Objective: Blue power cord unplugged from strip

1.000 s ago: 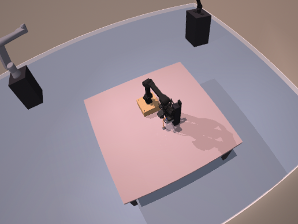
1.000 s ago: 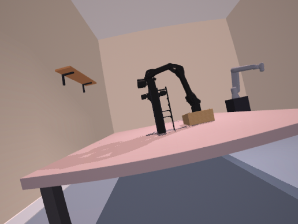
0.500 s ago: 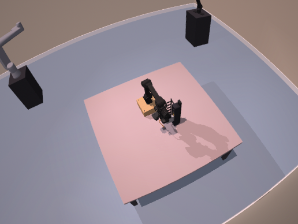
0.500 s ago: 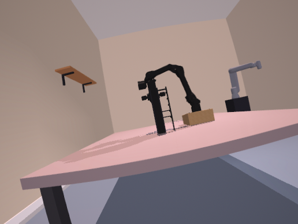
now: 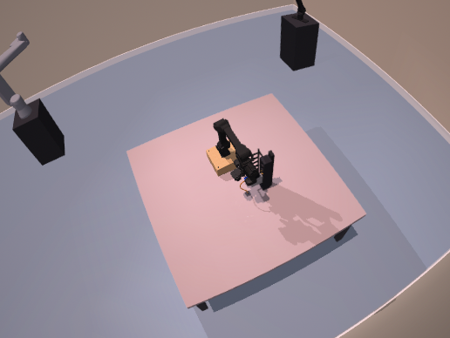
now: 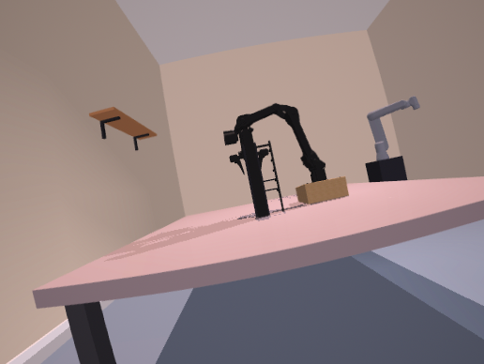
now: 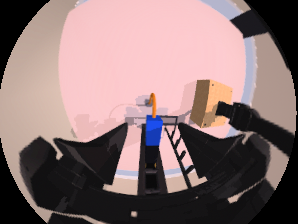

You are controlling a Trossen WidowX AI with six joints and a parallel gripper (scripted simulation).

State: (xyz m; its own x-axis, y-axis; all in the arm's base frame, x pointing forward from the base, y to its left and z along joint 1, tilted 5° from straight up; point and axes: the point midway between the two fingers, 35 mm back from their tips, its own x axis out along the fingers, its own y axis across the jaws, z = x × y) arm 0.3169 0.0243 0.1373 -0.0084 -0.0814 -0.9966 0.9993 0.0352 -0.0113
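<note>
The blue plug is 40 mm to the left of my gripper tip, 10 mm below it and 10 mm behind it. From my gripper tip the other things lie so: black power strip 150 mm to the left, 40 mm below, 10 mm behind.
</note>
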